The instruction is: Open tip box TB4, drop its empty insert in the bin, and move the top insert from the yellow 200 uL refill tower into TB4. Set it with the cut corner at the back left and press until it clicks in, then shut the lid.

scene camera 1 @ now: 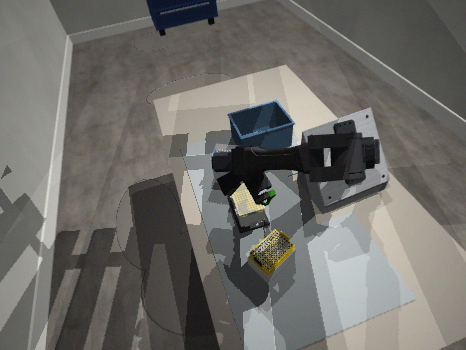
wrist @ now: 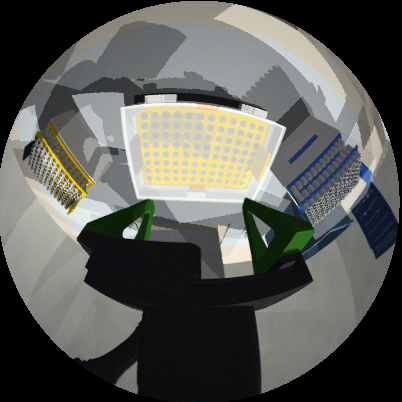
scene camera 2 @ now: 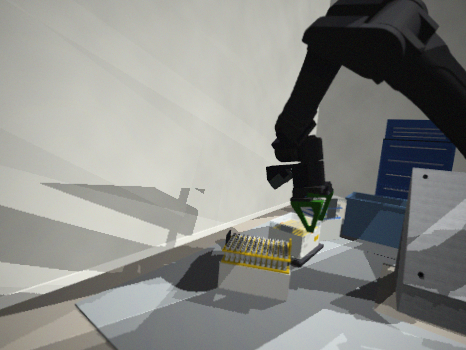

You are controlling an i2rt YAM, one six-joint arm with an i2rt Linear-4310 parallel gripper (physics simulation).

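Tip box TB4 stands on a dark base with its translucent lid down. A yellow insert with rows of empty holes shows through the lid. My gripper is open and empty, its green fingertips spread along one long edge of the lid in the wrist view. Whether they touch the lid I cannot tell. The yellow refill tower stands apart from the box, with stacked yellow inserts full of tips on a pale base. The blue bin stands beyond the box.
A blue refill tower stands on the other side of TB4 from the yellow one. The arm's metal mounting block stands beside the grey mat. A blue drawer cabinet is in the background.
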